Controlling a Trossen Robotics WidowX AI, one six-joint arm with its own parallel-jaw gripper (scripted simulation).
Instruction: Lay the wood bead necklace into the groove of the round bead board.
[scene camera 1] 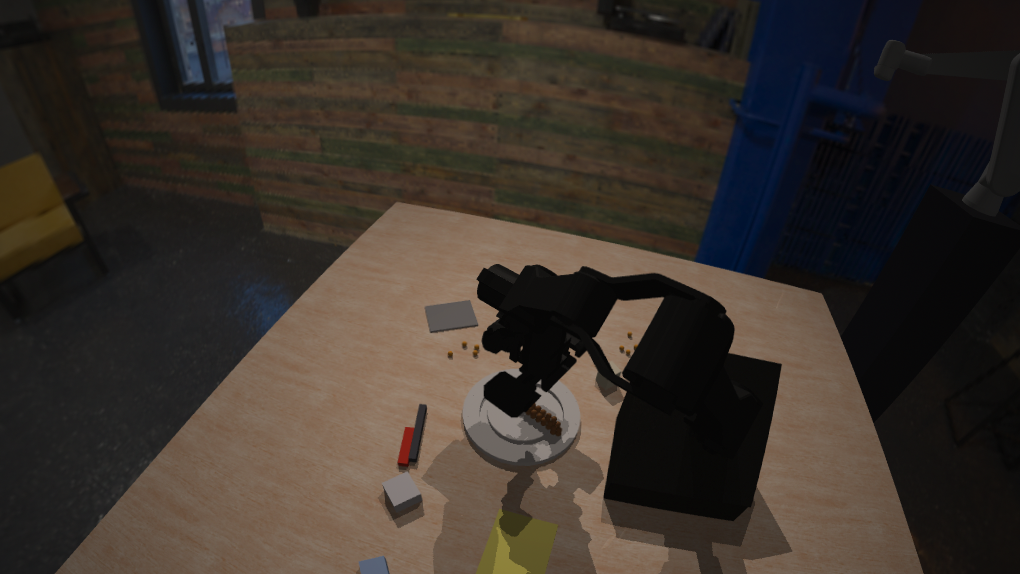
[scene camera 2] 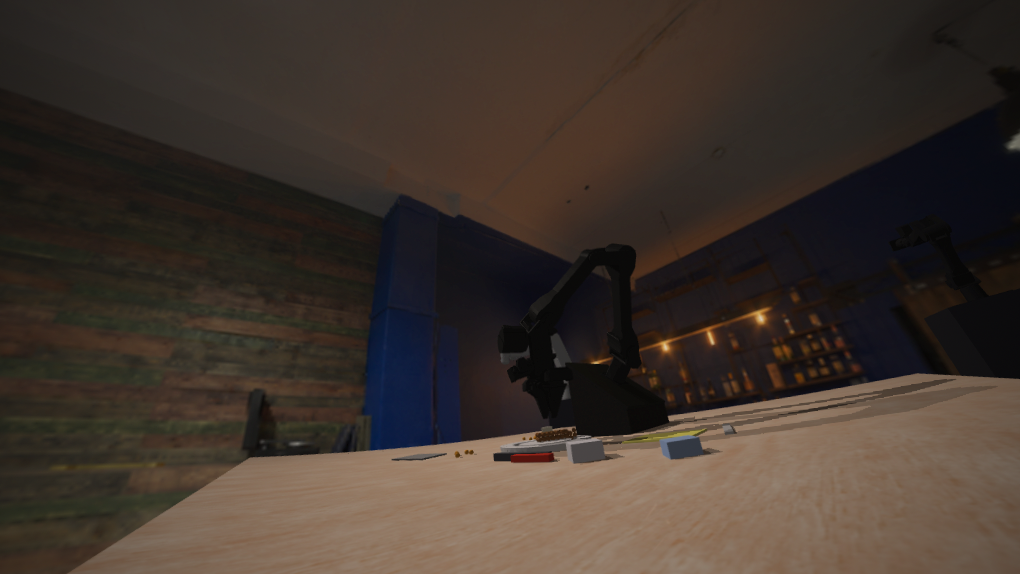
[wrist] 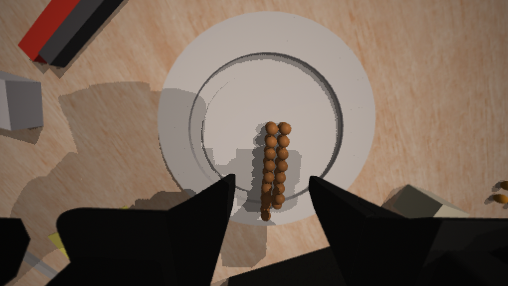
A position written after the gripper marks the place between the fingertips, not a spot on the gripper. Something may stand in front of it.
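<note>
Gripper (scene camera 1: 534,400), (scene camera 2: 549,418), (wrist: 272,181). Grey tile (scene camera 1: 450,316); out of frame in the wrist view. Blue block (scene camera 2: 682,446); out of frame in the wrist view.
</note>
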